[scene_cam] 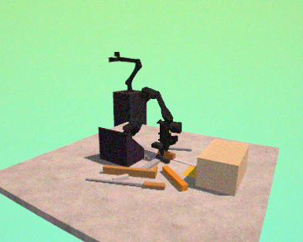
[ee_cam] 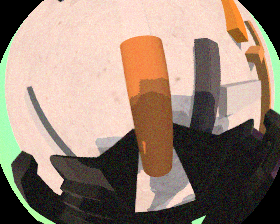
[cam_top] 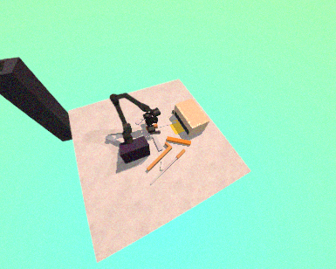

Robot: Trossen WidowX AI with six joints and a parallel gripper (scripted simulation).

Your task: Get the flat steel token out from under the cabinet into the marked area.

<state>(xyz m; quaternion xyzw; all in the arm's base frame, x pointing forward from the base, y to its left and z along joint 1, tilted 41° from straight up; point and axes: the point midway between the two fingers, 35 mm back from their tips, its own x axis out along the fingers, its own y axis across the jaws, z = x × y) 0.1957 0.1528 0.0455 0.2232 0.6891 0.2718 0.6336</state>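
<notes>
The dark-handled tool is 50 mm to the right of my gripper tip. Round my gripper tip: orange bar: 220 mm ahead, 210 mm to the right, 10 mm above.
</notes>
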